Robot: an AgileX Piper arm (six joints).
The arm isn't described. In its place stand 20 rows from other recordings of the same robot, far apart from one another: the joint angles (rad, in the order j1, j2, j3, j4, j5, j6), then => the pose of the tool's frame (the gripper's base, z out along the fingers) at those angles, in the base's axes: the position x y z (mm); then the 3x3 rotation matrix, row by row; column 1 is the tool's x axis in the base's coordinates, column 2 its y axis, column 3 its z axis.
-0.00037 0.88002 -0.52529 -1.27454 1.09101 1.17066 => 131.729, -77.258, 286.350; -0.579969, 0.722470, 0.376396; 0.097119, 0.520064, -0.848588; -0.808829, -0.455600, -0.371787
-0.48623 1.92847 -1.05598 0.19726 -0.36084 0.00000 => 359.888, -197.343, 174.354; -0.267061, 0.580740, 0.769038; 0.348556, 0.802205, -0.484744; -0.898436, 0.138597, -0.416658
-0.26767 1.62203 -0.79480 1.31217 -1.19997 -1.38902 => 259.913, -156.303, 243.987; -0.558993, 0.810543, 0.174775; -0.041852, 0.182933, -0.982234; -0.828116, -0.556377, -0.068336
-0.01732 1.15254 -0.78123 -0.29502 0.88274 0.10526 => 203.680, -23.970, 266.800; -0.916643, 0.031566, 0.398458; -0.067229, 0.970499, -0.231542; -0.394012, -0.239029, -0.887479
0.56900 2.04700 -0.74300 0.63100 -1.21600 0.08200 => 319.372, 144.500, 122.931; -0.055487, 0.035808, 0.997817; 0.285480, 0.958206, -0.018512; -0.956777, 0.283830, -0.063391
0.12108 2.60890 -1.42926 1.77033 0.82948 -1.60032 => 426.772, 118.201, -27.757; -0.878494, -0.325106, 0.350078; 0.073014, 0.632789, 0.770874; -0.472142, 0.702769, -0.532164
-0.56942 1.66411 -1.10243 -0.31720 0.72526 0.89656 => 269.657, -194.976, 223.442; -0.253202, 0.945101, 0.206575; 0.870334, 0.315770, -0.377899; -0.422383, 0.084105, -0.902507
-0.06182 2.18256 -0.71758 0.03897 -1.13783 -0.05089 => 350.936, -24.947, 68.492; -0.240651, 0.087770, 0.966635; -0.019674, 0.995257, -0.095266; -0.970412, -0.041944, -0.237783
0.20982 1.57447 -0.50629 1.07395 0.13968 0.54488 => 234.859, 61.402, 130.855; -0.229037, 0.858256, 0.459281; 0.964984, 0.138215, 0.222943; 0.127863, 0.494261, -0.859859
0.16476 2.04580 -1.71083 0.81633 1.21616 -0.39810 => 412.282, 131.583, 251.883; -0.942768, -0.327126, 0.064636; -0.189476, 0.685051, 0.703423; -0.274387, 0.650918, -0.707826
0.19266 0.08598 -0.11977 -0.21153 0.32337 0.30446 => 57.388, 5.010, 220.162; -0.202894, -0.106400, 0.973403; 0.065542, 0.990374, 0.121917; -0.977005, 0.088535, -0.193967
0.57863 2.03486 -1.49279 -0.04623 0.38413 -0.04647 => 383.189, 248.421, 200.166; -0.572254, -0.590512, 0.569052; -0.480351, 0.803768, 0.351026; -0.664671, -0.072469, -0.743613
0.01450 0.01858 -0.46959 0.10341 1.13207 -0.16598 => -2.533, 8.468, 263.726; -0.542463, -0.159143, 0.824868; -0.128969, 0.986029, 0.105421; -0.830121, -0.049195, -0.555409
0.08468 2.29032 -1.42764 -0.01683 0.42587 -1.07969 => 440.934, 36.793, 65.254; -0.352628, -0.863562, 0.360438; -0.922043, 0.386366, 0.023618; -0.159656, -0.324011, -0.932484
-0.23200 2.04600 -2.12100 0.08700 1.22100 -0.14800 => 441.580, -96.692, 339.622; -0.864328, 0.088917, 0.495006; 0.083517, 0.995957, -0.033072; -0.495945, 0.012757, -0.868260
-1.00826 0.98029 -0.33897 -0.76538 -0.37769 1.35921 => 117.961, -143.501, 241.902; 0.287520, 0.640267, 0.712314; 0.612337, 0.448983, -0.650736; -0.736461, 0.623276, -0.262968
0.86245 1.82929 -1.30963 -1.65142 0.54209 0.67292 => 307.978, 287.580, 271.781; 0.152214, -0.390639, 0.907872; -0.925812, 0.265202, 0.269332; -0.345981, -0.881515, -0.321291
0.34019 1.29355 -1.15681 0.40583 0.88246 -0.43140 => 241.420, 114.883, 347.374; -0.640809, -0.612172, 0.463259; -0.392691, 0.779896, 0.487397; -0.659665, 0.130411, -0.740158
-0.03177 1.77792 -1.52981 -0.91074 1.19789 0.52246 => 368.985, -78.706, 316.348; -0.888535, 0.388152, 0.244629; 0.084837, 0.662983, -0.743812; -0.450897, -0.640149, -0.622013
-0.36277 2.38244 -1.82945 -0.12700 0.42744 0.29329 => 486.832, -189.897, 125.763; -0.647108, 0.507580, 0.568871; 0.434338, 0.858673, -0.272086; -0.626580, 0.071013, -0.776115
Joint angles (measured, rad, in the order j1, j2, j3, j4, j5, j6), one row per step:
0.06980 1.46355 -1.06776 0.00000 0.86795 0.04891
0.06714 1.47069 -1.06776 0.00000 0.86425 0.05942
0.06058 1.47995 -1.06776 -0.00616 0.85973 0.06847
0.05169 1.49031 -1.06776 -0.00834 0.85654 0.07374
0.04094 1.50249 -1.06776 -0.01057 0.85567 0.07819
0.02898 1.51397 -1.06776 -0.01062 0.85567 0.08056
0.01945 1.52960 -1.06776 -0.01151 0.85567 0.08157
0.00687 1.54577 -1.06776 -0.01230 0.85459 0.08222
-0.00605 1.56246 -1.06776 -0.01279 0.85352 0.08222
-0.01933 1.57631 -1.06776 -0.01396 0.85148 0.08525
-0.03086 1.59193 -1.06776 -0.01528 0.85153 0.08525
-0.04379 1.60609 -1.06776 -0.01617 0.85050 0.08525
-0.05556 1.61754 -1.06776 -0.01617 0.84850 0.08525
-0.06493 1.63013 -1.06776 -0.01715 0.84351 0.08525
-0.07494 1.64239 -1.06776 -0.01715 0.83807 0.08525
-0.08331 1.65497 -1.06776 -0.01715 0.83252 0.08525
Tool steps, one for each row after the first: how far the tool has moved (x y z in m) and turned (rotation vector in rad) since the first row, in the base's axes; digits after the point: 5 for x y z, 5 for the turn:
0.00139 -0.00068 -0.00194 0.00378 0.00371 -0.01237
0.00324 -0.00290 -0.00447 0.00106 0.00822 -0.02537
0.00510 -0.00555 -0.00740 0.00054 0.01533 -0.03842
0.00698 -0.00878 -0.01095 -0.00057 0.02655 -0.05257
0.00863 -0.01227 -0.01435 -0.00029 0.03805 -0.06672
0.01071 -0.01512 -0.01900 -0.00148 0.05362 -0.07690
0.01285 -0.01891 -0.02382 -0.00243 0.06868 -0.08980
0.01492 -0.02284 -0.02882 -0.00315 0.08429 -0.10251
0.01663 -0.02698 -0.03298 -0.00310 0.09610 -0.11817
0.01824 -0.03064 -0.03775 -0.00430 0.11175 -0.12917
0.01967 -0.03472 -0.04207 -0.00476 0.12491 -0.14169
0.02081 -0.03842 -0.04556 -0.00421 0.13441 -0.15338
0.02230 -0.04148 -0.04935 -0.00458 0.14204 -0.16224
0.02370 -0.04470 -0.05305 -0.00391 0.14891 -0.17211
0.02511 -0.04744 -0.05687 -0.00330 0.15598 -0.18034

